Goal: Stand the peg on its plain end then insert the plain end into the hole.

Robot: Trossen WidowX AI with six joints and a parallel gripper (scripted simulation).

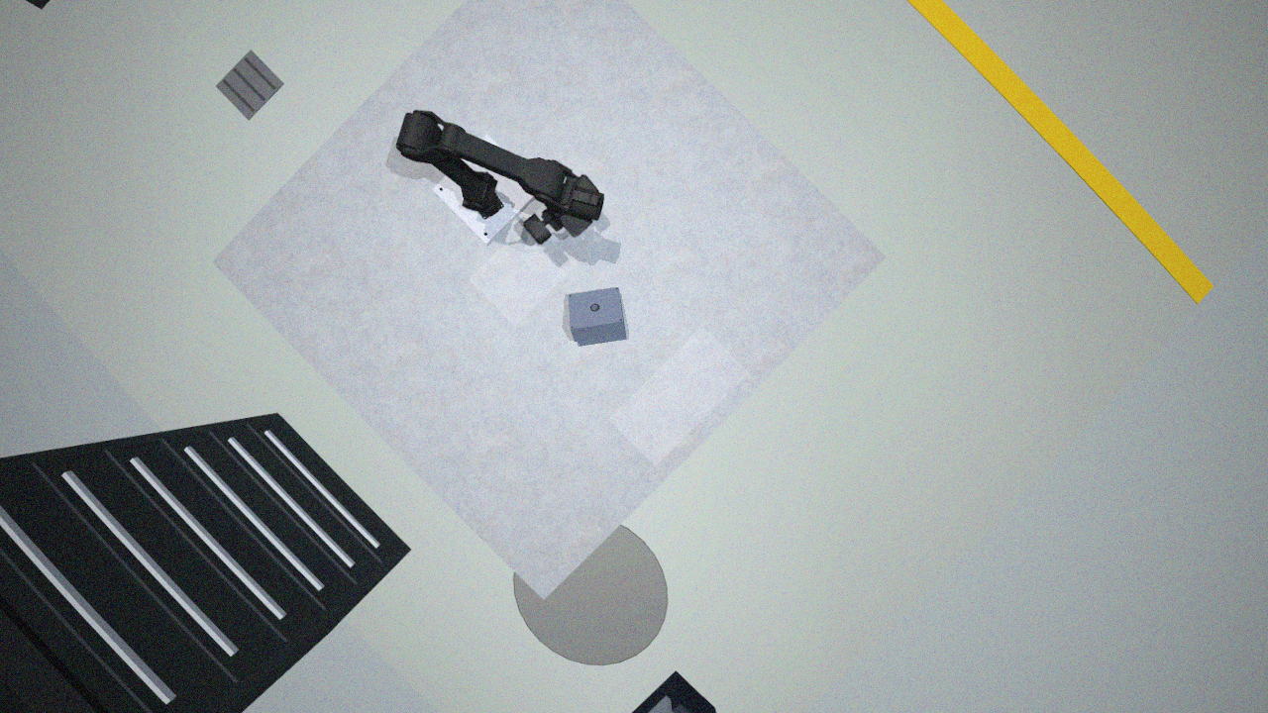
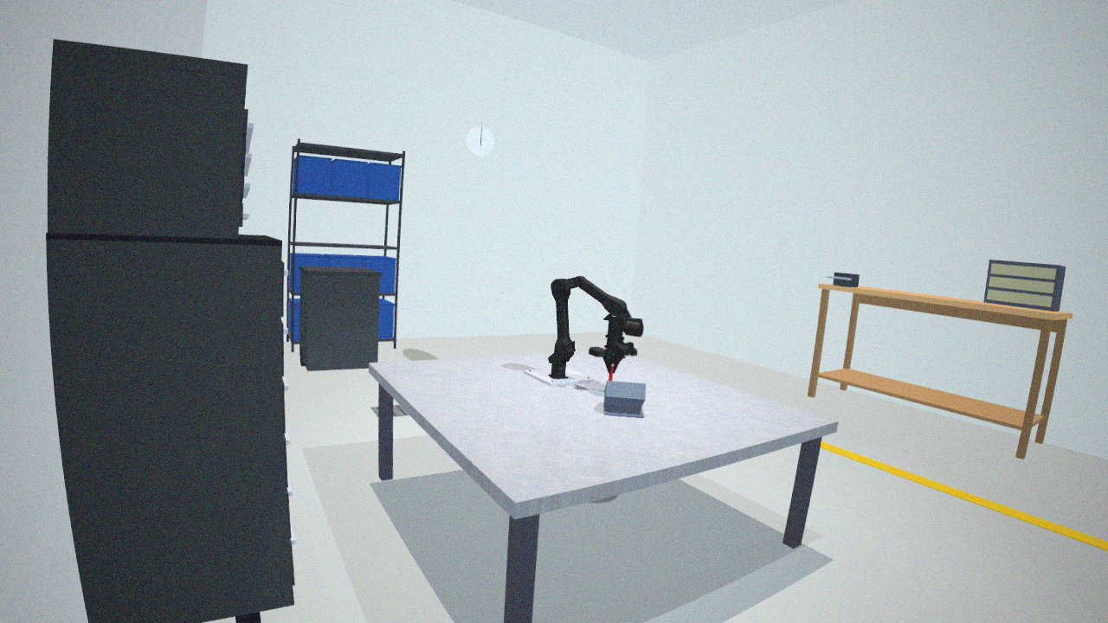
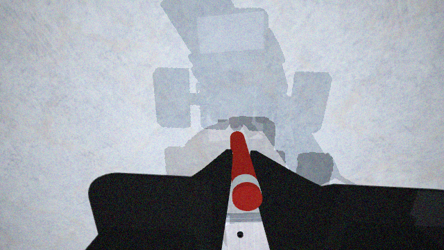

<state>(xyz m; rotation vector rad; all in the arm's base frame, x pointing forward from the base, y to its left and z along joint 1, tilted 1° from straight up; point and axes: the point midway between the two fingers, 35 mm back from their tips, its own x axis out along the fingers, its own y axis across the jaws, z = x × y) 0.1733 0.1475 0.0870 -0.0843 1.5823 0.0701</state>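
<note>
Right now the blue-grey sloped panel is 24 cm ahead of my gripper tip, 7 cm to the right of it and 1 cm below it. The rest, counted from my gripper tip: red peg 2 cm above.
</note>
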